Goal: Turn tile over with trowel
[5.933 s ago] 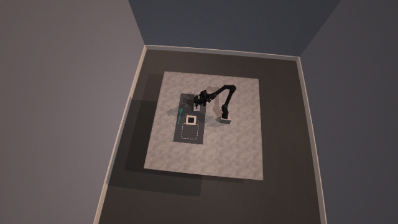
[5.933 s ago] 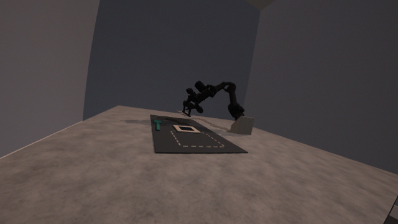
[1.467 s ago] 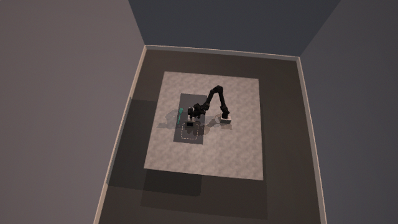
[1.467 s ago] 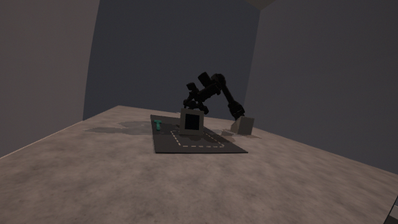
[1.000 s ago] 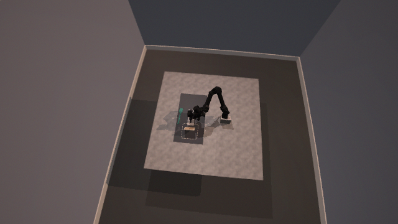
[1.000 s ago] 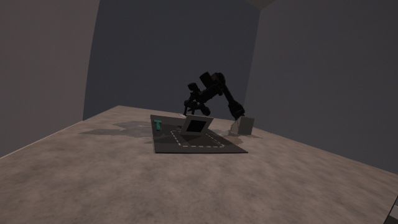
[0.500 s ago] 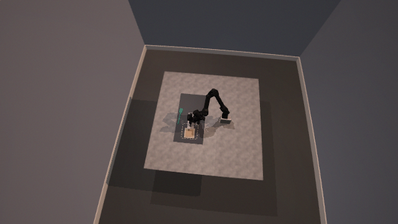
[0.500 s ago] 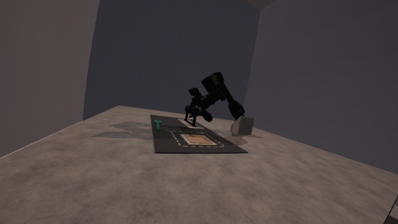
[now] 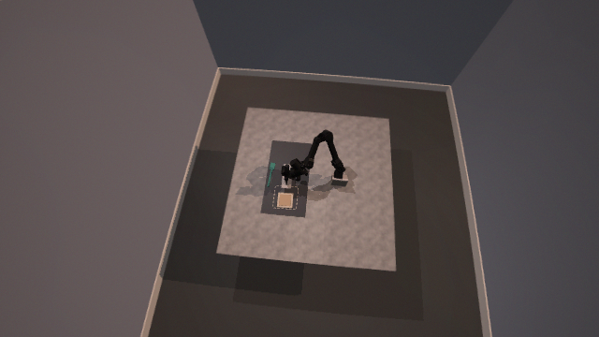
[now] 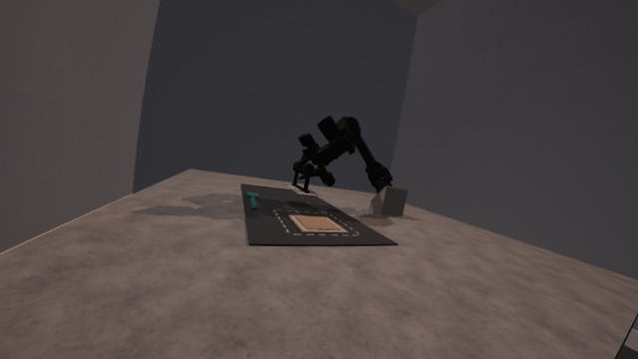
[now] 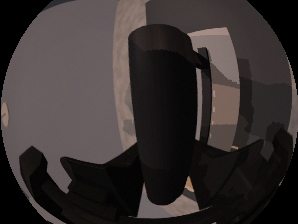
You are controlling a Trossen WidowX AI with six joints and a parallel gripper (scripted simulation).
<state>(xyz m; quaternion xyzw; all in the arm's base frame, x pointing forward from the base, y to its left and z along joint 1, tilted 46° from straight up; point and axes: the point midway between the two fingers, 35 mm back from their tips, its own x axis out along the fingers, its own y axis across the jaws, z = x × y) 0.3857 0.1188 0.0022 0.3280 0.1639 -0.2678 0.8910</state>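
Now: the dark mat 2 cm behind my gripper tip, 4 cm to the right of it and 13 cm below it. From my gripper tip the other things lie so: teal trowel (12 cm ahead, 5 cm to the right, 10 cm below); then tan tile (4 cm behind, 16 cm to the left, 10 cm below).
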